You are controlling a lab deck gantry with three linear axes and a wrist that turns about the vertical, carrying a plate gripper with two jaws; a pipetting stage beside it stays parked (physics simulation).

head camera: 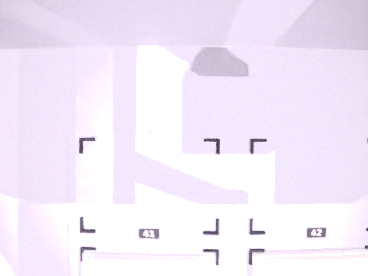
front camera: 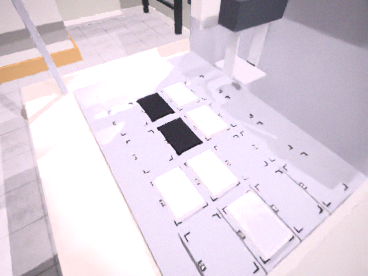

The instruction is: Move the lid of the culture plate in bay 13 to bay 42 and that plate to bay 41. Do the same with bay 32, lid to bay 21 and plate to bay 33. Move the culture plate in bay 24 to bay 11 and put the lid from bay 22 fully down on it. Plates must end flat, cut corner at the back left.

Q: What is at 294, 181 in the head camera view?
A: A bay 42.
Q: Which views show the gripper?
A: The front camera view only.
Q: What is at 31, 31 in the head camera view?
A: A wall.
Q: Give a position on a black lid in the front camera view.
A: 179, 135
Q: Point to a wall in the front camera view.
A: At 308, 59
